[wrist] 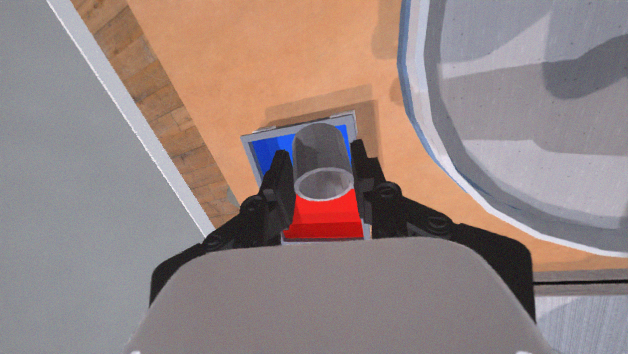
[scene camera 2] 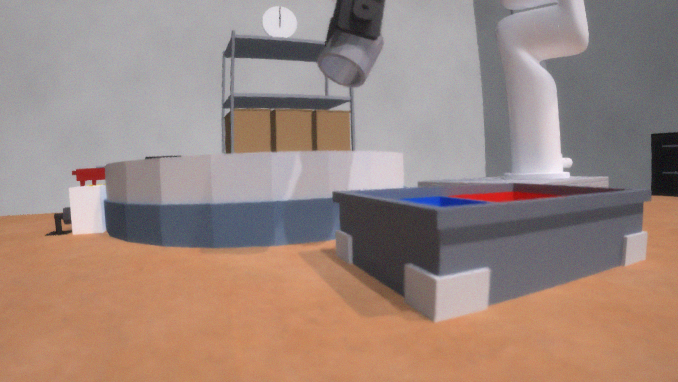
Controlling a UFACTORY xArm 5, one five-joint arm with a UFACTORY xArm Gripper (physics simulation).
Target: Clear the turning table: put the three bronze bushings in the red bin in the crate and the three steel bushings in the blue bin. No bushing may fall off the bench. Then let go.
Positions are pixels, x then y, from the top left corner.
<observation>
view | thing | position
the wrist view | my gripper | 321, 163
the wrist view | crate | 336, 220
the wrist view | turning table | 517, 110
</observation>
